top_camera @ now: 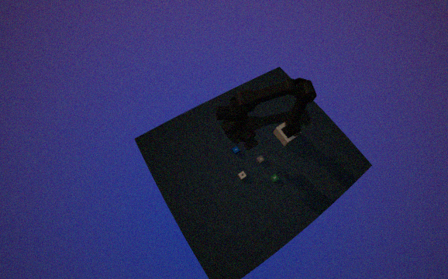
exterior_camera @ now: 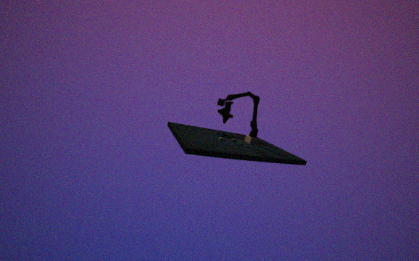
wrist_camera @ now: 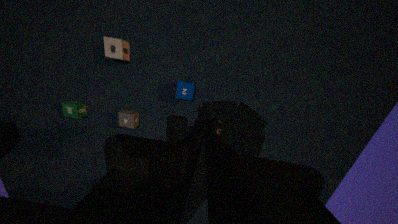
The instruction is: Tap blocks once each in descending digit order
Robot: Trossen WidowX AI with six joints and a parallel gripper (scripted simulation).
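Now: the blue block 110 mm below my gripper tip, 50 mm to the left of it and 20 mm ahead of it. The rest, counted from my gripper tip: white block 180 mm to the left, 110 mm below, 70 mm ahead; tan block 160 mm to the left, 110 mm below, 60 mm behind; black block 110 mm below, 40 mm behind, 30 mm to the right.
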